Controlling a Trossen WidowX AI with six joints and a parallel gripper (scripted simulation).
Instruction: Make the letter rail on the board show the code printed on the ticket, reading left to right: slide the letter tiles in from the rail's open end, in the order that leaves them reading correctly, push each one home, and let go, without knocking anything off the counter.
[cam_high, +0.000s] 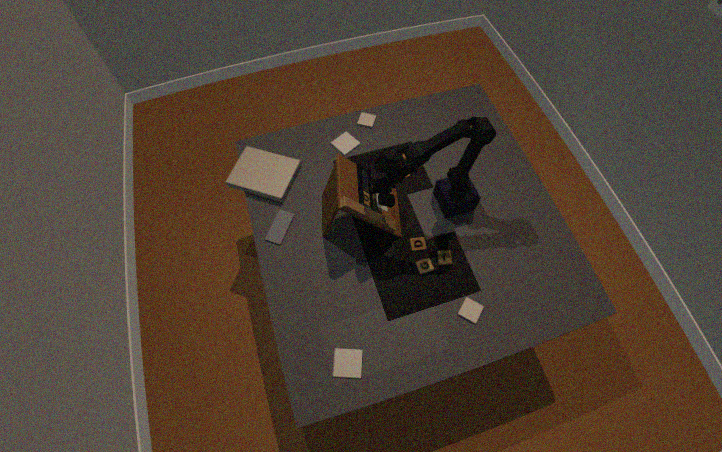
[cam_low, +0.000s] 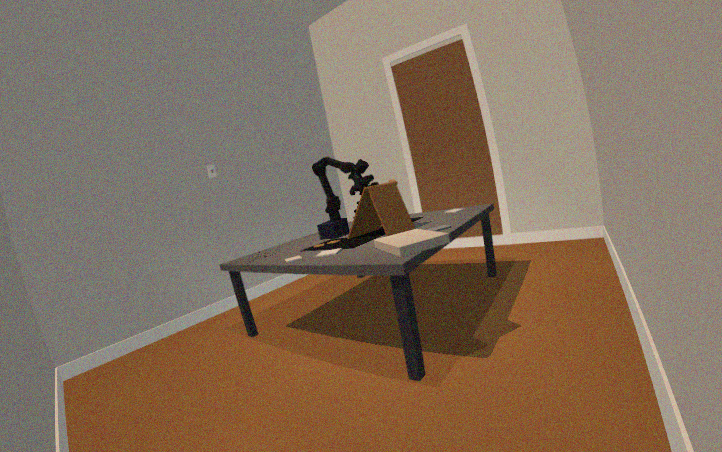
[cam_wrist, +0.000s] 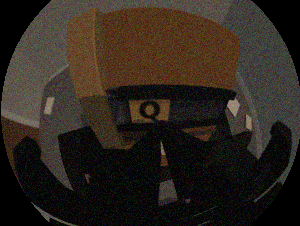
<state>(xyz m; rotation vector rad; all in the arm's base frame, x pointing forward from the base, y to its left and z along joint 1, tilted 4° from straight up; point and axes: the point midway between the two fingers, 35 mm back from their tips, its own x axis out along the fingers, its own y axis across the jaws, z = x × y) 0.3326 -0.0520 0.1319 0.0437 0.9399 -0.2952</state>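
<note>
The letter tile is 260 mm behind my gripper tip, 230 mm to the right of it and 190 mm below it. The rest, counted from my gripper tip: black mat: 150 mm behind, 60 mm to the left, 190 mm below; then grey slab: 380 mm ahead, 80 mm to the right, 190 mm below; then white ticket: 50 mm behind, 10 mm to the right, 100 mm below.
</note>
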